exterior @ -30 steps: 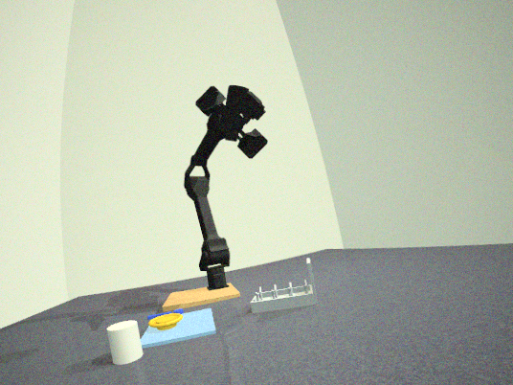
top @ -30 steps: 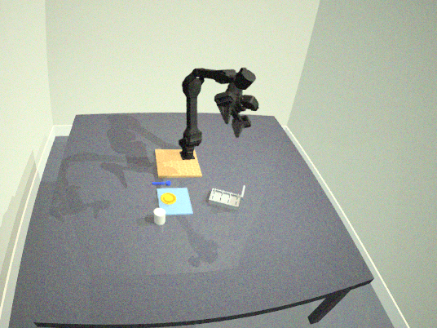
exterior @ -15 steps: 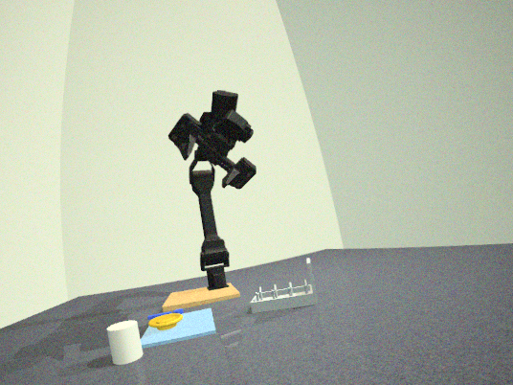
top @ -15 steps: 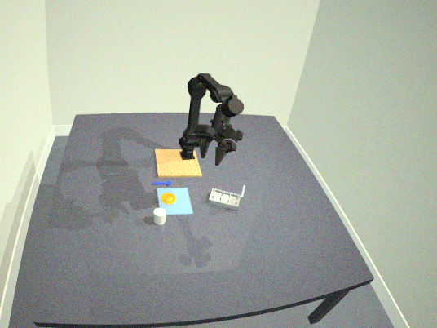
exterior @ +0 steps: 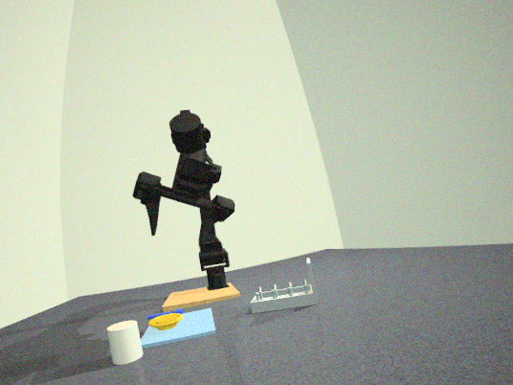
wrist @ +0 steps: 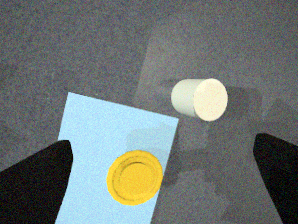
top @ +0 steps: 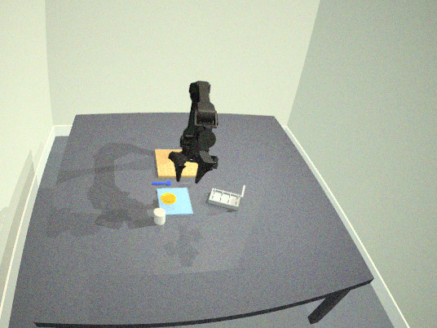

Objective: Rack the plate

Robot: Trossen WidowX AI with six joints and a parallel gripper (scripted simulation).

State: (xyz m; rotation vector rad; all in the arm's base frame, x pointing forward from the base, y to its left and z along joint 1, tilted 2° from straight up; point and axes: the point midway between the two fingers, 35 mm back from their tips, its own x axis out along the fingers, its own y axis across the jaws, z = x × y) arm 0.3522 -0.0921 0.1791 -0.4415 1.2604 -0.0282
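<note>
Right now the yellow plate is 7 cm behind my gripper tip, 5 cm to the right of it and 15 cm below it. From my gripper tip the other things lie so: grey dish rack 5 cm behind, 19 cm to the left, 14 cm below; then light blue mat 7 cm behind, 2 cm to the right, 16 cm below; then white cup 3 cm ahead, 10 cm to the right, 14 cm below.
</note>
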